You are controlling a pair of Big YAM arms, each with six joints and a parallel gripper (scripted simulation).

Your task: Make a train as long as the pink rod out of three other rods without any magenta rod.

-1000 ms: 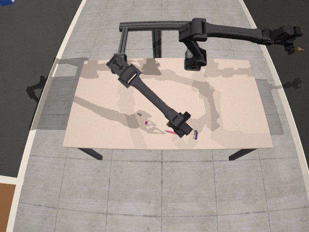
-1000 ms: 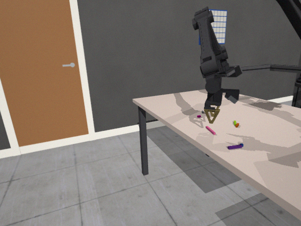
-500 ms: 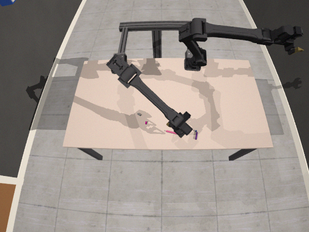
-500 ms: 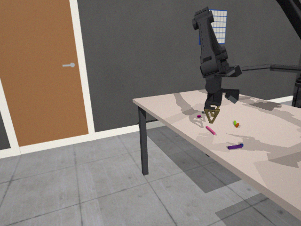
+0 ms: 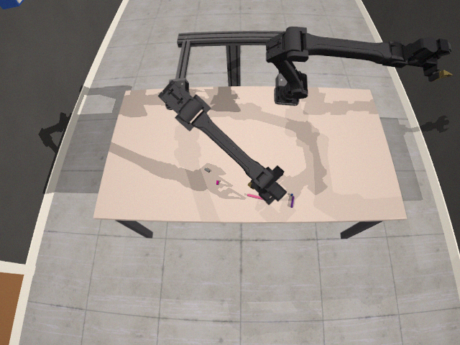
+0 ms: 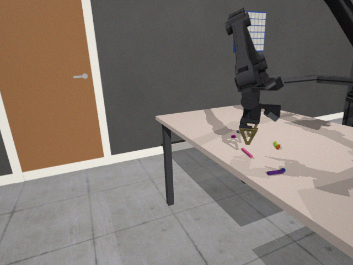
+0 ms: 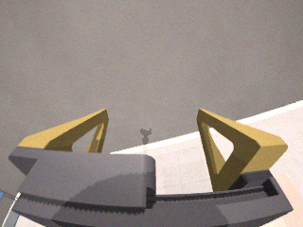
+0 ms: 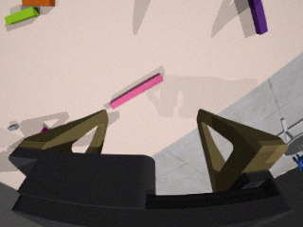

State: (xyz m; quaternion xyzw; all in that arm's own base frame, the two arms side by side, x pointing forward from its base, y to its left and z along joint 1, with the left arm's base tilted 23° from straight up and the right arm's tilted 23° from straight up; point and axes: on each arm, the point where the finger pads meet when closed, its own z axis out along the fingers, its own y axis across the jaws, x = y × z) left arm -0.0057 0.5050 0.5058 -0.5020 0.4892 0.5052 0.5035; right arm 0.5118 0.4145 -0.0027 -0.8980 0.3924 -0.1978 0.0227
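Note:
Now: the blue rod 20 mm behind my right hand, 160 mm to the left of it and 70 mm below it. From my right hand the other things lie so: purple rod: 20 mm ahead, 160 mm to the left, 70 mm below; then pink rod: 20 mm behind, 20 mm to the right, 70 mm below; then orange rod: 180 mm behind, 70 mm below.

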